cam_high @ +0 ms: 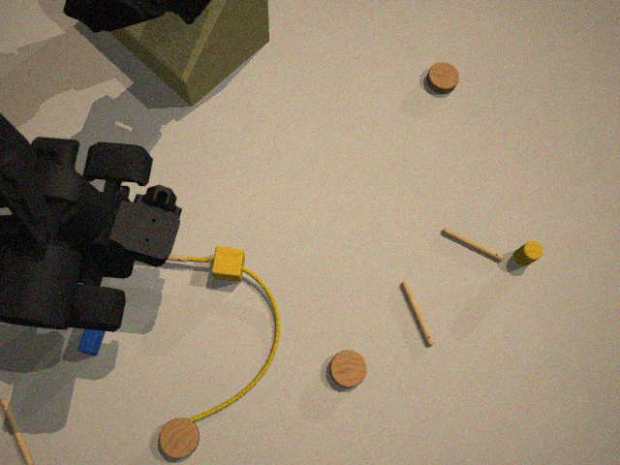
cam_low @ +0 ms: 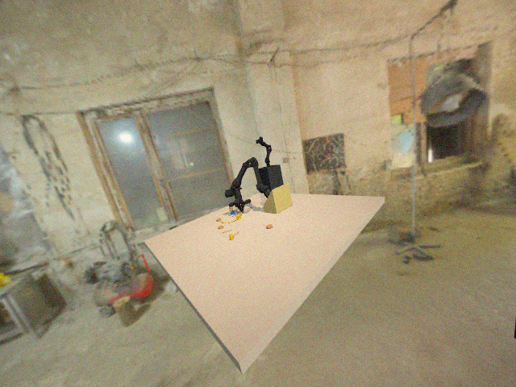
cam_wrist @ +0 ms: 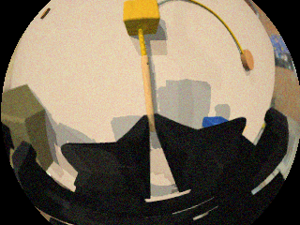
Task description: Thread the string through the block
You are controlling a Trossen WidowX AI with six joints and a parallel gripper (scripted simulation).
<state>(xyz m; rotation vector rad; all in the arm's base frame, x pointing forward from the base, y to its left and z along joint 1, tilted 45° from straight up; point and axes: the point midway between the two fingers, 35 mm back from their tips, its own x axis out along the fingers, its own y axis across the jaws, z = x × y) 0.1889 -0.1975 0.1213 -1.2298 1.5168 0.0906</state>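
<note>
The blue block is 8 cm to the right of my gripper tip and 5 cm ahead of it. Round my gripper tip: yellow block 8 cm to the left, 8 cm ahead, 1 cm above; then thin wooden stick 3 cm to the left, 3 cm ahead, 1 cm above; then round wooden button 20 cm ahead, 7 cm to the right.
</note>
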